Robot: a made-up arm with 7 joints. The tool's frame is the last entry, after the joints.
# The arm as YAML. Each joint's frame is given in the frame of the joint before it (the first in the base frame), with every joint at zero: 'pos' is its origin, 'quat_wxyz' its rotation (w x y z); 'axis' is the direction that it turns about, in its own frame. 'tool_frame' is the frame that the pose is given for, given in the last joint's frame.
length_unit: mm
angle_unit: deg
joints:
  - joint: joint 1
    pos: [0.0, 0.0, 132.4]
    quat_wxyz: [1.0, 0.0, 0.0, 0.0]
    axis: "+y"
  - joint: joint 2
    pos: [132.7, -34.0, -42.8]
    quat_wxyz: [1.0, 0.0, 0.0, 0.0]
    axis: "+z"
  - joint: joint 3
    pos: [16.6, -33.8, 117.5]
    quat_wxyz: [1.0, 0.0, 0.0, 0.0]
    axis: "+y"
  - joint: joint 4
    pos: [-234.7, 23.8, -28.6]
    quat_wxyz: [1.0, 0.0, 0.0, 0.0]
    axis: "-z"
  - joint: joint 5
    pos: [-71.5, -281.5, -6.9]
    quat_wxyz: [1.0, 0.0, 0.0, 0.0]
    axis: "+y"
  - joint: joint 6
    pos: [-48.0, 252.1, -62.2]
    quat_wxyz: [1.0, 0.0, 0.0, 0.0]
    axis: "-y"
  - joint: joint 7
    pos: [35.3, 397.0, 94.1]
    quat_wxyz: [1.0, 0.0, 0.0, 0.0]
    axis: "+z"
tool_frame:
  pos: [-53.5, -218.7, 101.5]
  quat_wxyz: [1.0, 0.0, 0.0, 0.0]
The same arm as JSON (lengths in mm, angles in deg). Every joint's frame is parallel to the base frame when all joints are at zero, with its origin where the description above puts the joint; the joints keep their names.
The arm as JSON. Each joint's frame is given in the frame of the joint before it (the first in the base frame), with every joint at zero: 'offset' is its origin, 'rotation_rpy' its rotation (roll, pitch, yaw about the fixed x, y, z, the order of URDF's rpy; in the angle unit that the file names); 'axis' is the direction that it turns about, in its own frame. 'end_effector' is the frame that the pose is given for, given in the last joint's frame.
{"length_unit": "mm", "angle_unit": "deg", "chain": [{"id": "joint 1", "offset": [0.0, 0.0, 132.4], "rotation_rpy": [0.0, 0.0, 0.0], "axis": [0.0, 1.0, 0.0]}, {"id": "joint 2", "offset": [132.7, -34.0, -42.8], "rotation_rpy": [0.0, 0.0, 0.0], "axis": [0.0, 0.0, 1.0]}, {"id": "joint 3", "offset": [16.6, -33.8, 117.5], "rotation_rpy": [0.0, 0.0, 0.0], "axis": [0.0, 1.0, 0.0]}, {"id": "joint 4", "offset": [-234.7, 23.8, -28.6], "rotation_rpy": [0.0, 0.0, 0.0], "axis": [0.0, 0.0, -1.0]}, {"id": "joint 5", "offset": [-71.5, -281.5, -6.9], "rotation_rpy": [0.0, 0.0, 0.0], "axis": [0.0, 1.0, 0.0]}, {"id": "joint 6", "offset": [-48.0, 252.1, -62.2], "rotation_rpy": [0.0, 0.0, 0.0], "axis": [0.0, -1.0, 0.0]}, {"id": "joint 7", "offset": [35.3, 397.0, 94.1], "rotation_rpy": [0.0, 0.0, 0.0], "axis": [0.0, 0.0, 1.0]}], "end_effector": {"offset": [-53.5, -218.7, 101.5], "rotation_rpy": [0.0, 0.0, 0.0]}}
